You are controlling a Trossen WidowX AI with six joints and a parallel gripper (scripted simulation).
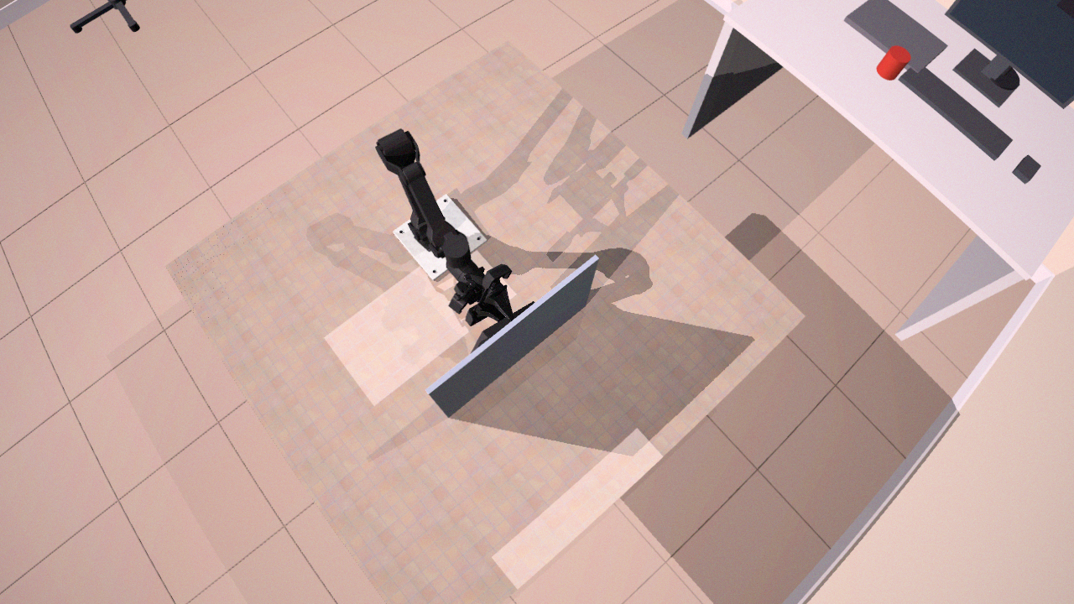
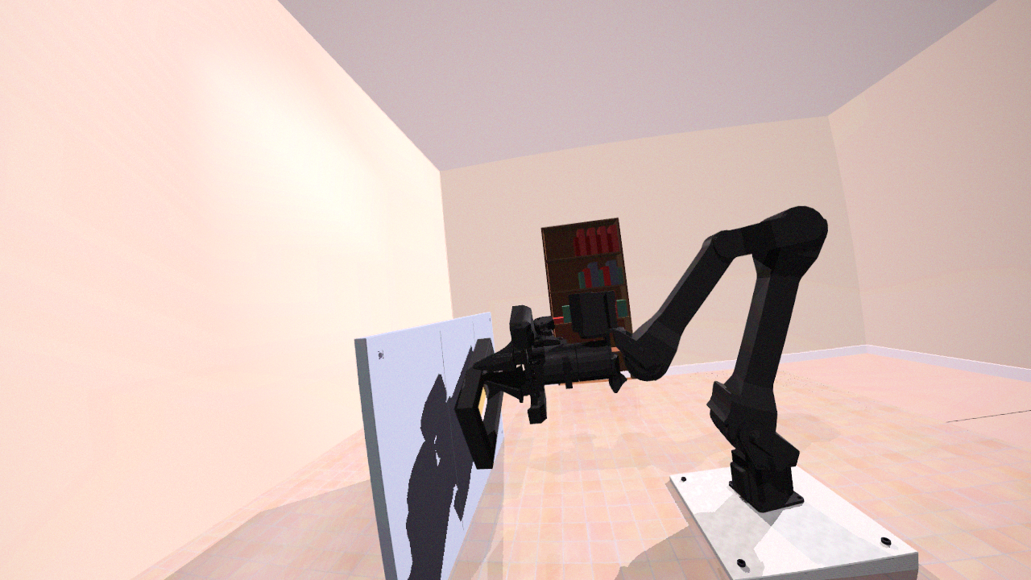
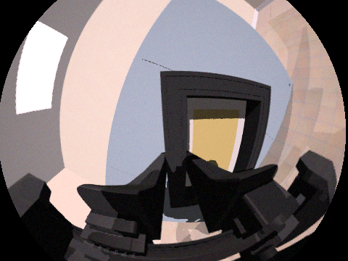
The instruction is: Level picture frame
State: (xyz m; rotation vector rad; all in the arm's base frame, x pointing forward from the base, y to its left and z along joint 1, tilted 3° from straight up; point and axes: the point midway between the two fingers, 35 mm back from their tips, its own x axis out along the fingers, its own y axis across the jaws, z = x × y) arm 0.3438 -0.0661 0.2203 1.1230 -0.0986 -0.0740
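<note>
Right now my gripper tip is 2 cm to the left of the picture frame and 5 cm above it. From my gripper tip the other things lie so: wall panel: 2 cm ahead, 1 cm to the right, 6 cm below.
</note>
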